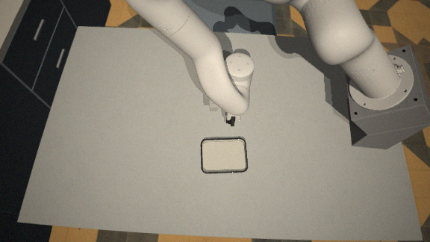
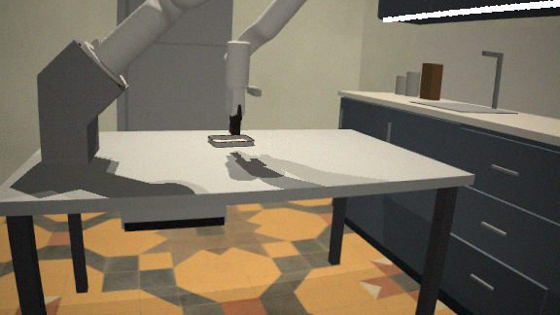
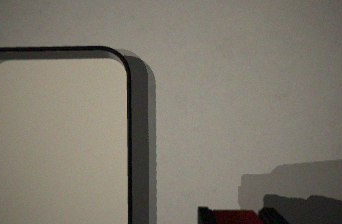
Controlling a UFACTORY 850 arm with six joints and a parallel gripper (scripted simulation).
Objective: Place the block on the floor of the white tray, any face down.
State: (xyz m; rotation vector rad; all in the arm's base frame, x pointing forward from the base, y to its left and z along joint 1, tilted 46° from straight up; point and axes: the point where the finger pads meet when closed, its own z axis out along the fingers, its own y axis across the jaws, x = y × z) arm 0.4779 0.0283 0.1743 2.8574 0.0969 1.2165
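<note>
Now: hand 2 cm short of the white tray, 13 cm to the right of it and 7 cm above it. The rest, counted from my hand: red block: 1 cm below.
</note>
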